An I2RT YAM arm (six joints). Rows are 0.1 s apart.
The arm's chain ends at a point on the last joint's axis. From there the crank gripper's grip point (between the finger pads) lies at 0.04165 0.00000 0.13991 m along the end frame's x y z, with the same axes.
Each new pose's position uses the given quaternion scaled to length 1; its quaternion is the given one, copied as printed.
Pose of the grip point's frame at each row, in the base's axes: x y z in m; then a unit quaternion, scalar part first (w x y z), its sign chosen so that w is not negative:
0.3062, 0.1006, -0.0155, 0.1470, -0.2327, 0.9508, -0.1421
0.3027, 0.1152, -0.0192, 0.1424, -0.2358, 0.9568, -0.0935
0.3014, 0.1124, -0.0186, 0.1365, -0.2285, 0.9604, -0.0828
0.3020, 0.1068, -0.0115, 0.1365, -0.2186, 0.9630, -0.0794
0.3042, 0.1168, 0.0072, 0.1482, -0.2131, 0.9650, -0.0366
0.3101, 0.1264, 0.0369, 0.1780, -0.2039, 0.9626, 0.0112
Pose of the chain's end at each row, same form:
0.2932, 0.1490, 0.1216, 0.1470, -0.2327, 0.9508, -0.1421
0.2937, 0.1507, 0.1221, 0.1424, -0.2358, 0.9568, -0.0935
0.2952, 0.1451, 0.1235, 0.1365, -0.2285, 0.9604, -0.0828
0.2965, 0.1383, 0.1309, 0.1365, -0.2186, 0.9630, -0.0794
0.2980, 0.1354, 0.1519, 0.1482, -0.2131, 0.9650, -0.0366
0.2983, 0.1294, 0.1824, 0.1780, -0.2039, 0.9626, 0.0112

